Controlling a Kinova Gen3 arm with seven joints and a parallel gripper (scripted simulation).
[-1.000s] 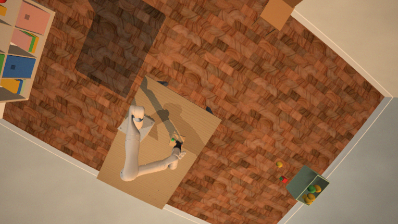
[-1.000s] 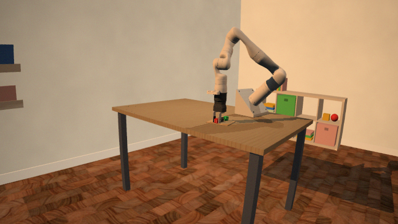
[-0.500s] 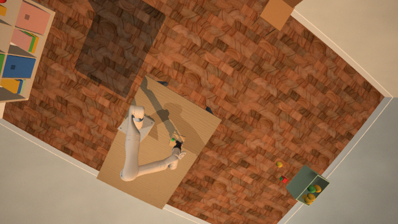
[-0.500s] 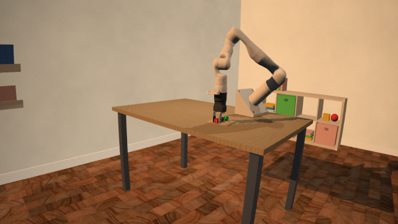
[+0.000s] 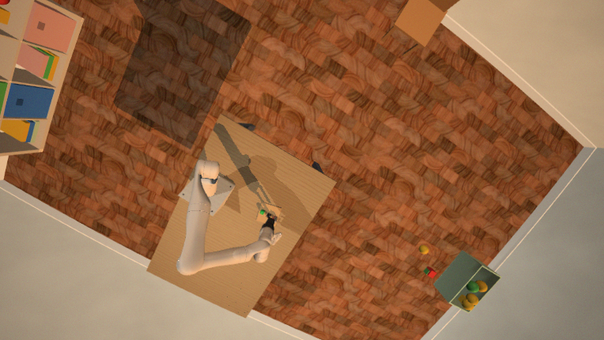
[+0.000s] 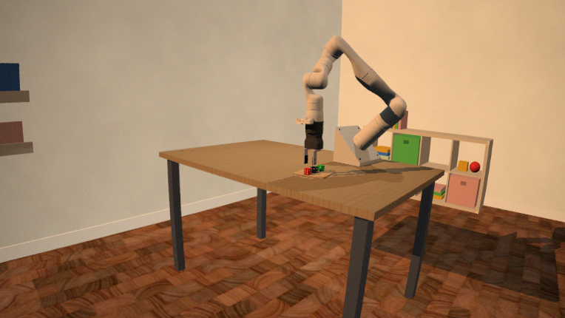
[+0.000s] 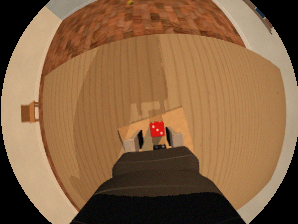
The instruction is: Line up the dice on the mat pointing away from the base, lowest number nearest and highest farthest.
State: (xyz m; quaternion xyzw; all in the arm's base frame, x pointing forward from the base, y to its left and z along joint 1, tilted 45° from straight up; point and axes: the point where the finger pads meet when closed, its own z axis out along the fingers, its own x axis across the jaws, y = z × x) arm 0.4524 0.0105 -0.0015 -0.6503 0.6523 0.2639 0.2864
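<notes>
My gripper is now 50 mm above the red die and 10 mm to the left of it. Round my hand: black die 50 mm below, 40 mm behind, 10 mm to the right; then green die 90 mm behind, 50 mm below, 10 mm to the right; then tan mat 60 mm below, 40 mm behind, 10 mm to the right.
</notes>
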